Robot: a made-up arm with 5 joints. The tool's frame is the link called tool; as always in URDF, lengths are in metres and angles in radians. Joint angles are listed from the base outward. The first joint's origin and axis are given. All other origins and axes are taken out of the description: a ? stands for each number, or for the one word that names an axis. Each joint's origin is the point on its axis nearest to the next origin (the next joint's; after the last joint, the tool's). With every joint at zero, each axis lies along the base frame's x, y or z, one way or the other. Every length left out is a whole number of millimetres.
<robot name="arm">
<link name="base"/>
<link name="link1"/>
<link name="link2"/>
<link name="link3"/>
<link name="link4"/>
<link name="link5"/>
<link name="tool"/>
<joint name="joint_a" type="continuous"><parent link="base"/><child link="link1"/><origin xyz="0.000 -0.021 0.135" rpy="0.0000 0.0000 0.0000"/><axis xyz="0 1 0"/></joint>
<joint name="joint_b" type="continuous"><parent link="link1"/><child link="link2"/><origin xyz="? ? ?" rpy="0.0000 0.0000 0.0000"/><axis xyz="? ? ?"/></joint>
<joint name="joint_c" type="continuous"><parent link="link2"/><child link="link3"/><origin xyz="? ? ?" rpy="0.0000 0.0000 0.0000"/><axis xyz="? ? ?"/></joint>
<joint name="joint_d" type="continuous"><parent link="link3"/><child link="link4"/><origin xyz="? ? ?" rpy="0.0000 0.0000 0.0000"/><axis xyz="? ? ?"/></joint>
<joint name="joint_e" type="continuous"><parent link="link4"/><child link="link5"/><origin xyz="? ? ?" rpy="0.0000 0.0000 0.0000"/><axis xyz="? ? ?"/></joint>
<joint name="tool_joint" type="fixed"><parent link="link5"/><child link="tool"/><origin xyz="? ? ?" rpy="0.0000 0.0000 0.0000"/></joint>
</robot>
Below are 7 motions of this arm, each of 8 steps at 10 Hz.
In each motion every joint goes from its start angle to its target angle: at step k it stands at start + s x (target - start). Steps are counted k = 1, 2, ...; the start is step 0. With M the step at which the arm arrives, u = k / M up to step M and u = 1 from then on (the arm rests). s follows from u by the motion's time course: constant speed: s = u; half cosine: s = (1 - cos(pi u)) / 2; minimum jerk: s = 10 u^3 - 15 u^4 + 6 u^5.
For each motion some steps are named. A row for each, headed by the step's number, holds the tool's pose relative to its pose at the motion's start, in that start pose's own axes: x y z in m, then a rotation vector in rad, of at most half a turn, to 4 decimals.
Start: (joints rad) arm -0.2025 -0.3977 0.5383 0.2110 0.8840
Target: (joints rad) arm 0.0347 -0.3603 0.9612 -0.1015 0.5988
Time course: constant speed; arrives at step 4
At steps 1, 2, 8:
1: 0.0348 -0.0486 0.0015 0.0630 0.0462 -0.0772
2: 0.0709 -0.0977 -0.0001 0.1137 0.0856 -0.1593
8: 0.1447 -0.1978 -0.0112 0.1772 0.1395 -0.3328

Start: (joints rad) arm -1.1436 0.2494 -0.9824 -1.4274 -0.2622
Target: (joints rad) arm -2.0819 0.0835 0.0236 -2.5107 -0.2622
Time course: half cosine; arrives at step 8
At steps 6, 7, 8:
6: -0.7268 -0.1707 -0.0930 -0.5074 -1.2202 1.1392
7: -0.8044 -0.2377 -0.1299 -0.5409 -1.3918 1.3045
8: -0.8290 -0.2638 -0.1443 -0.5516 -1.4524 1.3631

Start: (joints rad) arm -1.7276 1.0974 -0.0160 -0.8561 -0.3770
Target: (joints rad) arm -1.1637 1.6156 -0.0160 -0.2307 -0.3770
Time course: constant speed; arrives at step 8
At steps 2, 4, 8:
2: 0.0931 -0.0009 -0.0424 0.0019 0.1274 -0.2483
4: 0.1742 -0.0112 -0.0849 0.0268 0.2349 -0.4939
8: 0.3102 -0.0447 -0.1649 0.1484 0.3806 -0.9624

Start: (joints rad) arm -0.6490 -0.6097 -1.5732 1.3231 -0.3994
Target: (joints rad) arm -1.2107 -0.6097 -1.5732 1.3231 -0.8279
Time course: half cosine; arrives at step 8
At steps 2, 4, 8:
2: 0.0873 0.0011 0.0415 0.0919 -0.0320 -0.0700
4: 0.2920 -0.0283 0.1542 0.3125 -0.1274 -0.2308
8: 0.5506 -0.1466 0.3358 0.6174 -0.3061 -0.4365

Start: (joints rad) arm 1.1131 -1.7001 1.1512 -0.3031 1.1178
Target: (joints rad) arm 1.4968 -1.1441 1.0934 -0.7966 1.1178
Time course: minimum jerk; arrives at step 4
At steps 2, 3, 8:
2: 0.0739 -0.0094 -0.0025 0.1956 -0.1349 0.0733
3: 0.1407 -0.0098 -0.0034 0.3468 -0.2146 0.1361
8: 0.1593 -0.0083 -0.0031 0.3849 -0.2313 0.1533

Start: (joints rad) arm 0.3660 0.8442 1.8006 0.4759 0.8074
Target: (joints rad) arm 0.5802 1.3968 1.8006 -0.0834 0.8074
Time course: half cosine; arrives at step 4
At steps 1, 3, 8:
1: 0.0003 -0.0122 -0.0087 -0.0240 0.0221 -0.0317
3: -0.0091 -0.0660 -0.0552 -0.1470 0.1203 -0.1659
8: -0.0134 -0.0759 -0.0655 -0.1731 0.1389 -0.1895

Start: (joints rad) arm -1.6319 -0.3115 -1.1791 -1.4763 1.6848
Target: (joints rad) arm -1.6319 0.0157 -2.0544 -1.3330 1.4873
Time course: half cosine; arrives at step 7
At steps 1, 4, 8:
1: 0.0007 -0.0145 -0.0009 0.0535 0.0025 -0.0078
4: -0.0206 -0.1828 -0.0308 0.6515 -0.0426 -0.1185
8: -0.0695 -0.2932 -0.0740 1.0463 -0.1576 -0.2089

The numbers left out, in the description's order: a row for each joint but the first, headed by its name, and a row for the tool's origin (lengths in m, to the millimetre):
joint_b: xyz -0.654 0.000 -0.048, axis 1 0 0
joint_c: xyz 0.000 0.007 0.090, axis 0 0 -1
joint_d: xyz -0.002 0.397 0.000, axis 0 1 0
joint_e: xyz 0.273 0.000 -0.007, axis -1 0 0
tool: xyz 0.000 0.047 -0.115

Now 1 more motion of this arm.
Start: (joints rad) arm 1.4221 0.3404 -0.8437 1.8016 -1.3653
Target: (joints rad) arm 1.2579 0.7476 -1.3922 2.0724 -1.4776
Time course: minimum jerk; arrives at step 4
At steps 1, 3, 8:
1: 0.0118 -0.0319 -0.0015 -0.0529 -0.0036 0.0141
3: 0.1830 -0.2482 0.0900 -0.4410 -0.1609 0.1270
8: 0.2136 -0.2676 0.1149 -0.4865 -0.1975 0.1437

